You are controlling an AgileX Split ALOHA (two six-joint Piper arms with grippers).
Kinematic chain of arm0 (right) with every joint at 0, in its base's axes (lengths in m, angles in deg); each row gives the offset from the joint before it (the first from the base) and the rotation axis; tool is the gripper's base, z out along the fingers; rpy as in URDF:
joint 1: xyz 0 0 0.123 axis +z
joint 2: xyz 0 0 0 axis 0.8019 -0.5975 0
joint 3: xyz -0.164 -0.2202 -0.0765 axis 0.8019 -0.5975 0
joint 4: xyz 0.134 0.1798 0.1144 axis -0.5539 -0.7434 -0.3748
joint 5: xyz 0 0 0 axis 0.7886 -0.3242 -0.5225
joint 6: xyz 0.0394 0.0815 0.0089 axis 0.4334 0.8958 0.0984
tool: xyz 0 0 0 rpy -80.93 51.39 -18.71
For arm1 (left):
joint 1: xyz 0 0 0.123 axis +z
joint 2: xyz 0 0 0 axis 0.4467 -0.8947 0
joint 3: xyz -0.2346 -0.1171 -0.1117 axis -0.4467 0.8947 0
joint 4: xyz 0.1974 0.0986 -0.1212 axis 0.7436 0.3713 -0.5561
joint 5: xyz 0 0 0 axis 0.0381 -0.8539 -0.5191
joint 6: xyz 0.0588 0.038 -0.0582 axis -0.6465 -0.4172 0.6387
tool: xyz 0 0 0 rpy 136.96 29.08 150.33
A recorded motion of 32 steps. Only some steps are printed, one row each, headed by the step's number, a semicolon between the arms.
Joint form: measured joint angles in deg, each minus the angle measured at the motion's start. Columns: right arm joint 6, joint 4, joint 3, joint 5, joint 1, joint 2; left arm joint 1, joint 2, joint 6, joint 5, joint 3, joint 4.
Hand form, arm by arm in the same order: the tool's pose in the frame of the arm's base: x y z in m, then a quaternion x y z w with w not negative. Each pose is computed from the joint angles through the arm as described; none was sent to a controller.
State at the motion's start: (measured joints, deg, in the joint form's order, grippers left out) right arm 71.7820 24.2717 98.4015 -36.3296 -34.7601 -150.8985; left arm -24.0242 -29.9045 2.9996 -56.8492 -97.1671 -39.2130
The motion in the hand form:
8: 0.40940 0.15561 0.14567 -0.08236 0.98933 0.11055 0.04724; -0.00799 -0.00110 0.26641 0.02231 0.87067 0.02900 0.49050
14: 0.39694 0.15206 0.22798 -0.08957 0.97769 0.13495 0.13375; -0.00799 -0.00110 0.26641 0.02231 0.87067 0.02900 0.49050
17: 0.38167 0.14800 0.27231 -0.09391 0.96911 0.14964 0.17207; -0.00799 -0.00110 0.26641 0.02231 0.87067 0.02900 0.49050
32: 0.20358 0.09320 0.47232 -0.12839 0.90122 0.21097 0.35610; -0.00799 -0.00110 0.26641 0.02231 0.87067 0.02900 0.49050
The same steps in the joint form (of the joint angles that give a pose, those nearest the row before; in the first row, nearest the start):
8: -0.04 -3.56 -0.30 1.50 0.00 2.69; 0.00 0.00 0.00 0.00 0.00 0.00
14: -0.04 -3.95 -0.31 0.99 0.00 13.61; 0.00 0.00 0.00 0.00 0.00 0.00
17: -0.04 -4.49 -0.30 -0.43 0.00 19.77; 0.00 0.00 0.00 0.00 0.00 0.00
32: 1.37 -6.07 -0.37 -13.94 0.00 56.92; 0.00 0.00 0.00 0.00 0.00 0.00

